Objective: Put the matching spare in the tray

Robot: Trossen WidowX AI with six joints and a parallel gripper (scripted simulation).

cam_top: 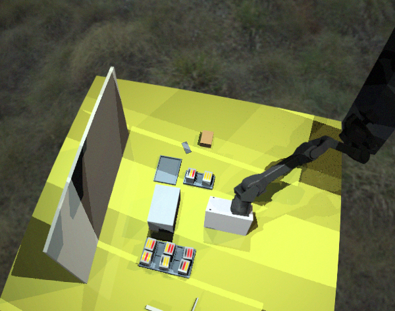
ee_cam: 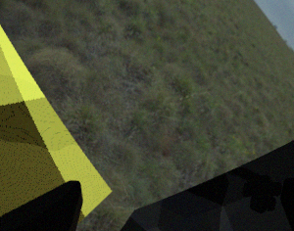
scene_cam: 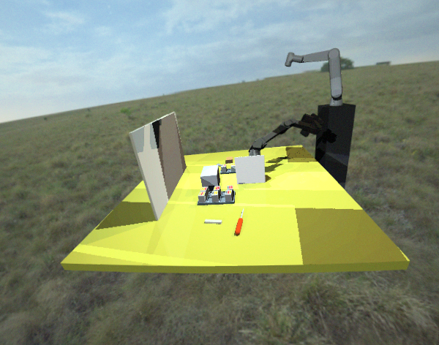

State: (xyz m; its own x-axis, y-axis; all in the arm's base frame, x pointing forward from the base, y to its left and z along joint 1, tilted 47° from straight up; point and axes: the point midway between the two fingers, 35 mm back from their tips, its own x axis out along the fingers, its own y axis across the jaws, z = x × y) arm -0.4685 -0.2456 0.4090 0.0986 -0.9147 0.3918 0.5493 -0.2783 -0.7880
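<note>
My gripper tip is 71 cm short of the dark spare, 65 cm to the right of it and 14 cm above it. The rest, counted from my gripper tip: flat grey-blue tray: 79 cm ahead, 29 cm to the left, 18 cm below; small brown block: 64 cm ahead, 17 cm below, 11 cm to the left; small rack: 65 cm ahead, 32 cm to the left, 18 cm below.
</note>
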